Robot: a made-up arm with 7 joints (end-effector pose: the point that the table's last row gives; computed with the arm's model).
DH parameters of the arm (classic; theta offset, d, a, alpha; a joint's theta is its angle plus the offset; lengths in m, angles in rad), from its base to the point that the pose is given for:
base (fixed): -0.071 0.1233 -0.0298 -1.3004
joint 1: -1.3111 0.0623 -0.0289 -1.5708
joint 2: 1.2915 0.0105 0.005 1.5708
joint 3: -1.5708 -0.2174 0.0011 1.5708
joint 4: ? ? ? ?
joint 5: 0 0.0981 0.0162 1.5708
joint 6: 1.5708 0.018 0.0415 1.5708
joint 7: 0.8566 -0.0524 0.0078 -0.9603
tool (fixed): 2.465 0.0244 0 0
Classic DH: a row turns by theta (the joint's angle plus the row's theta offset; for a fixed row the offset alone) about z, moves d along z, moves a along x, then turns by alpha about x.
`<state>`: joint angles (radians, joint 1 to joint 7).
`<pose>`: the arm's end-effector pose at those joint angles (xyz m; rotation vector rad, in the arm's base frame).
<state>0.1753 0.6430 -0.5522 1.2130 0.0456 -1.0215 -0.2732</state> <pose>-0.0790 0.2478 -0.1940 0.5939 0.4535 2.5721</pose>
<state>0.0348 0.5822 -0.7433 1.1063 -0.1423 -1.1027 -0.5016</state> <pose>-0.0233 0.2048 -0.2140 0.3917 0.7435 2.2623</pose>
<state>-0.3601 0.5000 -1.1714 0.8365 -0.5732 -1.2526 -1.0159</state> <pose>0.1077 0.1056 -0.1964 0.0425 0.9627 1.3975</pose>
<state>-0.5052 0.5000 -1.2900 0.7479 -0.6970 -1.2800 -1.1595</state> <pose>0.1445 0.0819 -0.1745 -0.0100 0.9264 1.1497</pose>
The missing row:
joint 4: 1.5708 -0.022 0.012 -1.5708
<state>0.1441 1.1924 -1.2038 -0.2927 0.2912 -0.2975 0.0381</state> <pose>-0.0392 0.1828 -0.0708 0.3112 0.4167 1.8707</pose>
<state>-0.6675 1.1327 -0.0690 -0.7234 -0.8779 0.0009 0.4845</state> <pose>0.1506 0.1684 0.0723 -1.6070 0.9389 1.9934</pose>
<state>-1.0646 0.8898 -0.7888 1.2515 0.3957 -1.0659 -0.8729</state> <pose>0.3046 0.2132 -0.0069 0.3949 -0.4185 1.6694</pose>
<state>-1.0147 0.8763 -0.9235 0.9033 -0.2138 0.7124 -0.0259</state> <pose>0.2236 0.2420 -0.0075 -0.3384 0.8222 -2.7117</pose>
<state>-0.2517 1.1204 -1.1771 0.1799 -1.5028 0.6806 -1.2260</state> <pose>-0.0253 0.2471 -0.1235 -1.8889 -2.0908 -1.3214</pose>
